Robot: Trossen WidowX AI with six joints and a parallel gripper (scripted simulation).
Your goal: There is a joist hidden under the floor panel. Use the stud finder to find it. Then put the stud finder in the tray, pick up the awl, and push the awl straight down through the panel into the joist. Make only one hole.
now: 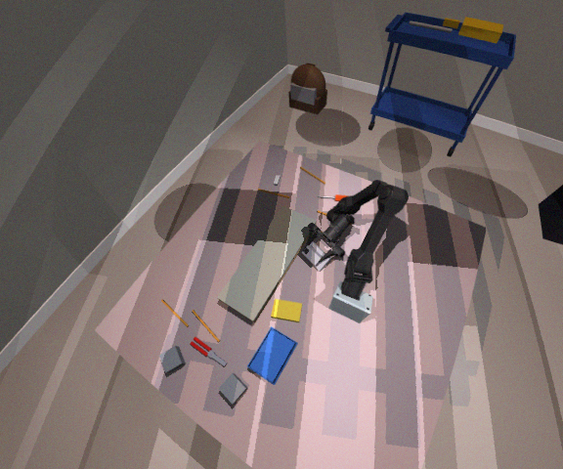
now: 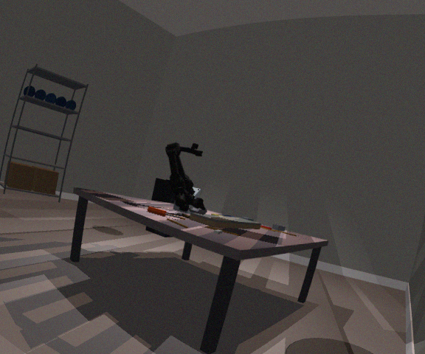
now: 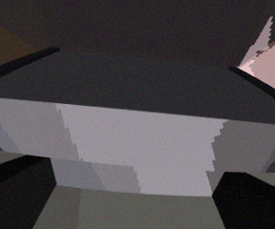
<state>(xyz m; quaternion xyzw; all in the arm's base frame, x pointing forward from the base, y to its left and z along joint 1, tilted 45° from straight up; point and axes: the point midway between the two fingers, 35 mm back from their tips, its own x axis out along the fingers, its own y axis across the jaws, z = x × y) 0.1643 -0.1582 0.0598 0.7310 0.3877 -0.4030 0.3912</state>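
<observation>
Now: the stud finder 10 mm ahead of my gripper tip, 10 mm to the right of it and 10 mm below it. The rest, counted from my gripper tip: yellow block 20 mm ahead, 240 mm to the left, 50 mm below; awl 40 mm behind, 120 mm to the right, 60 mm below; blue tray 10 mm ahead, 420 mm to the left, 50 mm below.
</observation>
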